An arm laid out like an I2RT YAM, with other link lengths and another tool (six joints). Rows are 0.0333 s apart.
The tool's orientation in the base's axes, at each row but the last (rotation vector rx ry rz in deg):
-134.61 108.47 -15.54
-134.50 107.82 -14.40
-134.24 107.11 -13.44
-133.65 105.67 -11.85
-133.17 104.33 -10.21
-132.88 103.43 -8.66
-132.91 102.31 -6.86
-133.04 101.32 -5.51
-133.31 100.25 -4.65
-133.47 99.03 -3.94
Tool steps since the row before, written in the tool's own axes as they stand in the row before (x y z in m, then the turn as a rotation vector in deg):
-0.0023 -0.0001 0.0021 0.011 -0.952 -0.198
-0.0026 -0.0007 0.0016 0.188 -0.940 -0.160
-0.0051 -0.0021 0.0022 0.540 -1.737 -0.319
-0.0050 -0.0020 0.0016 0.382 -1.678 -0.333
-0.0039 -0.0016 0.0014 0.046 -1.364 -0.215
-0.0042 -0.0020 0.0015 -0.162 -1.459 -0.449
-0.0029 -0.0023 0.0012 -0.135 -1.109 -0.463
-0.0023 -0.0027 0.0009 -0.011 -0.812 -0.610
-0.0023 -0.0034 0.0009 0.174 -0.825 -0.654
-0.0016 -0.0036 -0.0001 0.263 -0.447 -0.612
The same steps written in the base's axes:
0.0001 0.0022 -0.0022 0.871 0.199 0.383
0.0004 0.0027 -0.0016 0.905 0.023 0.353
0.0013 0.0055 -0.0019 1.710 -0.145 0.682
0.0011 0.0054 -0.0012 1.615 -0.005 0.682
0.0009 0.0043 -0.0009 1.260 0.256 0.505
0.0011 0.0047 -0.0009 1.251 0.458 0.763
0.0016 0.0035 -0.0005 0.925 0.345 0.699
0.0021 0.0030 -0.0001 0.651 0.132 0.768
0.0027 0.0032 0.0001 0.708 -0.047 0.797
0.0029 0.0025 0.0011 0.388 -0.228 0.664

